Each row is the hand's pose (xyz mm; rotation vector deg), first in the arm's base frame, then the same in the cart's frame.
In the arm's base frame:
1: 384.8 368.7 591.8 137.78 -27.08 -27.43
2: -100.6 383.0 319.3 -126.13 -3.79 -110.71
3: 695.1 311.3 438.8 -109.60 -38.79 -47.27
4: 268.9 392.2 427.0 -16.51 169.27 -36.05
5: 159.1 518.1 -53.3 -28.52 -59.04 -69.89
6: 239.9 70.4 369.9 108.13 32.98 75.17
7: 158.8 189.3 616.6 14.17 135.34 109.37
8: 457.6 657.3 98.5 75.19 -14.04 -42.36
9: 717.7 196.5 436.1 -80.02 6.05 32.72
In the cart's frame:
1: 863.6 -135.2 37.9 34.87 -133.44 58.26
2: 1078.3 -428.2 -384.1 -8.58 -13.46 98.20
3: 683.4 -275.8 303.9 59.00 8.81 105.06
4: 933.4 -304.3 -49.6 89.41 43.10 -77.26
5: 1095.0 -785.9 -73.7 40.03 94.95 78.19
6: 652.6 -370.1 -206.1 -6.43 -44.66 40.31
7: 793.7 -124.5 -242.9 9.39 54.72 -5.57
8: 1097.7 -618.0 247.7 12.45 -149.99 -21.64
9: 569.5 -280.2 277.2 -104.21 6.84 -116.57

